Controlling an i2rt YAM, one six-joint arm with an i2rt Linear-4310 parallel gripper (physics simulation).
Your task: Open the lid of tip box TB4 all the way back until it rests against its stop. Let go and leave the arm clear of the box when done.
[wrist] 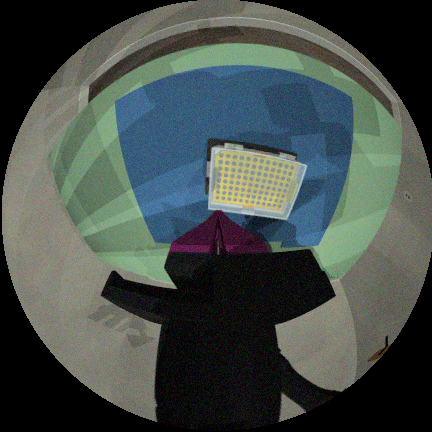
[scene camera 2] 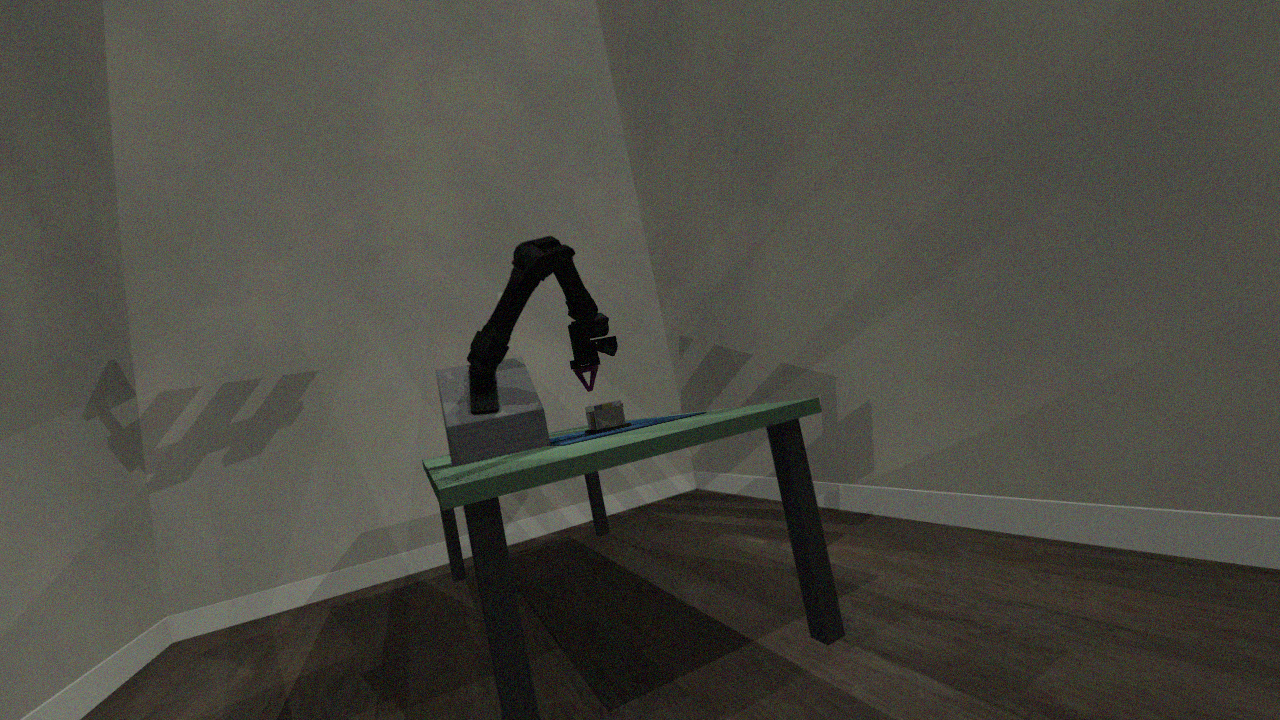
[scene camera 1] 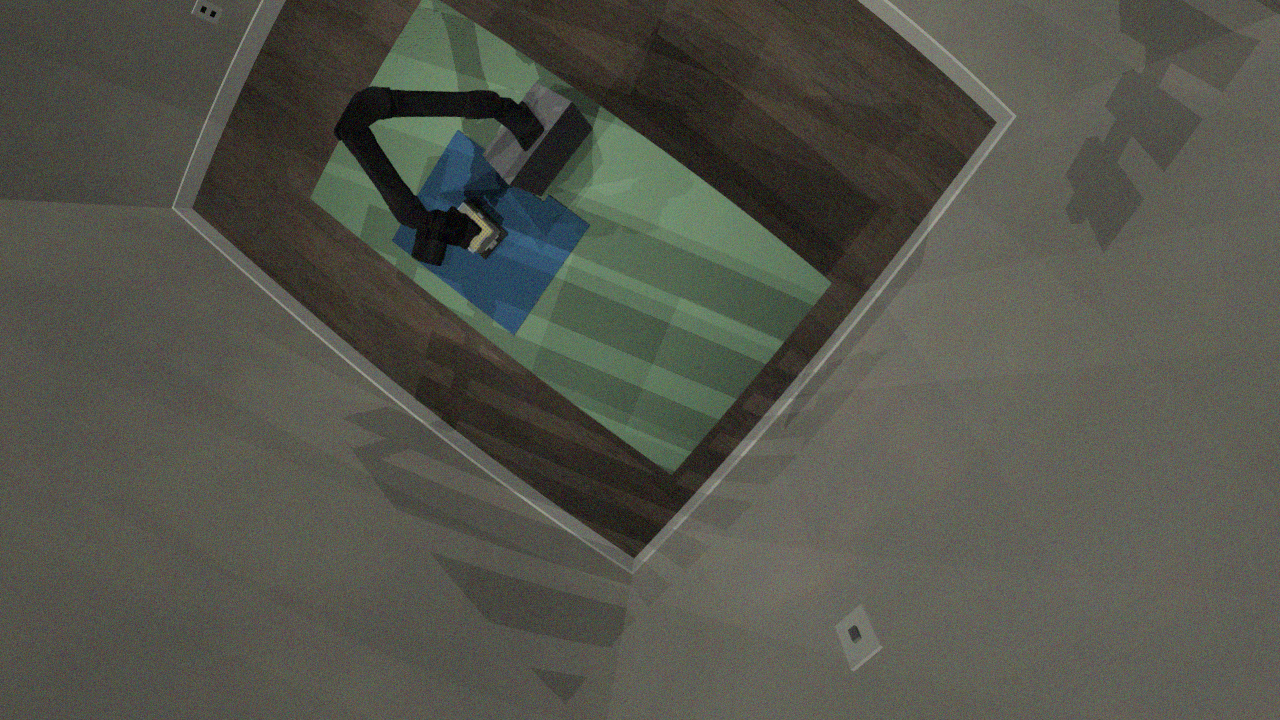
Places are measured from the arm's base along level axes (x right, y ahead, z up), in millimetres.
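Pixels of known places: gripper, fingertip midpoint: (wrist: pixel 217 214) (scene camera 2: pixel 590 391) (scene camera 1: pixel 476 232); arm's base at its link origin: (scene camera 2: pixel 483 389) (scene camera 1: pixel 525 126).
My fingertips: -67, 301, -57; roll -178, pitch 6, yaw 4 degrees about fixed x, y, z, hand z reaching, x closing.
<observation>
For each thing: its top centre in the pictures, then the offset to it from my fingertips, as dx, dy, dz. "pt": a spot on its surface instead. Level surfaces: height alone.
- Tip box TB4 at its top centre: (wrist: pixel 255 187) (scene camera 2: pixel 602 403) (scene camera 1: pixel 467 227) +42, +20, -43
- blue mat at its surface level: dz -121
- green table at its surface level: dz -125
- black tray edge at a spot on its surface: (wrist: pixel 208 143) pt -33, +63, -113
Tip box TB4 (scene camera 1: pixel 484 229) (scene camera 2: pixel 605 415) (wrist: pixel 252 181) stands on the blue mat (scene camera 1: pixel 528 295) (wrist: pixel 165 120). A yellow rack with rows of round holes shows through its clear lid (wrist: pixel 298 186), which appears to lie closed over the box. No label can be read. My gripper (scene camera 2: pixel 588 389) (wrist: pixel 217 214) has its magenta fingertips together with nothing between them. It points down and hangs above the box, apart from it in the second scene view. In the wrist view the tips show beside the lid's lower left edge. In the first scene view the arm hides the fingertips.
The green table (scene camera 1: pixel 671 358) (scene camera 2: pixel 716 423) carries the blue mat and the grey block (scene camera 1: pixel 559 147) (scene camera 2: pixel 496 436) that bears the arm's base. A black tray edge (wrist: pixel 208 143) shows around part of the box. The arm arches above the table.
</observation>
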